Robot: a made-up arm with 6 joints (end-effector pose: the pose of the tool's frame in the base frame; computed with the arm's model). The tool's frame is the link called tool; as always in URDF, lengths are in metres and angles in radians.
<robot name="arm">
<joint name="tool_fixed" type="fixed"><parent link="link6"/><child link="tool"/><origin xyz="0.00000 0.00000 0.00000" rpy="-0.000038 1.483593 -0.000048"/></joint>
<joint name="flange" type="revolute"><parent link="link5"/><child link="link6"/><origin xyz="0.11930 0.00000 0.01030"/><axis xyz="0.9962 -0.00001 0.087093"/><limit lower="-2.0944" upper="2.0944"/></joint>
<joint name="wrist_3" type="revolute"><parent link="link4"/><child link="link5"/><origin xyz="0.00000 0.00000 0.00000"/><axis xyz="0.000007 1 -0.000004"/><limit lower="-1.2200" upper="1.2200"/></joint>
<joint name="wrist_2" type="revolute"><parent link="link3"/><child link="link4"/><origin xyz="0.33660 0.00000 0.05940"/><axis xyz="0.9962 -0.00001 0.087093"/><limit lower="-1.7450" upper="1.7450"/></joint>
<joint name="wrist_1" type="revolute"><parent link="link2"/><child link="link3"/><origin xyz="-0.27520 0.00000 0.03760"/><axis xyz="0.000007 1 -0.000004"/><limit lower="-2.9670" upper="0.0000"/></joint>
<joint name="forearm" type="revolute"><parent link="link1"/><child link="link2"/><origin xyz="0.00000 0.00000 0.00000"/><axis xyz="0.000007 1 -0.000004"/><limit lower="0.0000" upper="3.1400"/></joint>
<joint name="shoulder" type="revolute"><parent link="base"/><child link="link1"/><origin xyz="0.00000 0.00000 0.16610"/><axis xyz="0 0 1"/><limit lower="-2.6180" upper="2.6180"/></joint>
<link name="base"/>
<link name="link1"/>
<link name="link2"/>
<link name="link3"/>
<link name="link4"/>
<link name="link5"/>
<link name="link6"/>
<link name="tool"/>
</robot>
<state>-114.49 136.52 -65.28 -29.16 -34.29 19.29</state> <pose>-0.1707 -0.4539 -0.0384 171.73 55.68 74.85</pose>
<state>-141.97 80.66 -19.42 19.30 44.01 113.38</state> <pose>-0.1318 -0.1381 0.0620 -165.05 -5.11 -91.16</pose>
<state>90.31 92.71 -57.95 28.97 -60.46 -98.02</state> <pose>0.0480 0.4578 0.3458 -64.11 17.69 -18.91</pose>
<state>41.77 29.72 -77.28 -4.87 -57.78 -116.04</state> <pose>-0.0641 -0.0457 0.7358 19.75 6.13 -76.54</pose>
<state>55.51 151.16 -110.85 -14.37 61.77 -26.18</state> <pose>0.3281 0.4313 -0.0227 -172.83 -12.17 -91.47</pose>
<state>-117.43 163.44 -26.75 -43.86 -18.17 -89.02</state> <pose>0.0161 -0.0249 -0.1684 164.97 27.19 -172.83</pose>
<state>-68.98 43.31 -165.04 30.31 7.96 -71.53</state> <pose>-0.1576 0.4337 0.7409 18.17 -24.40 -115.47</pose>
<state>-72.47 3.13 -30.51 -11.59 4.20 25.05</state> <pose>0.0297 -0.1000 0.4828 24.15 58.75 -45.75</pose>
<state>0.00 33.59 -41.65 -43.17 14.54 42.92</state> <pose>0.2344 -0.0207 0.4604 25.09 87.45 15.21</pose>
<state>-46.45 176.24 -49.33 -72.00 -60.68 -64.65</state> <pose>0.1537 -0.0177 -0.2251 -145.66 47.47 -91.54</pose>
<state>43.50 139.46 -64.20 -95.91 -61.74 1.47</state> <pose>0.2076 0.3415 -0.0511 -146.53 55.18 -12.51</pose>
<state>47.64 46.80 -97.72 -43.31 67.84 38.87</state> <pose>0.1217 0.0206 0.6833 103.18 73.37 110.75</pose>
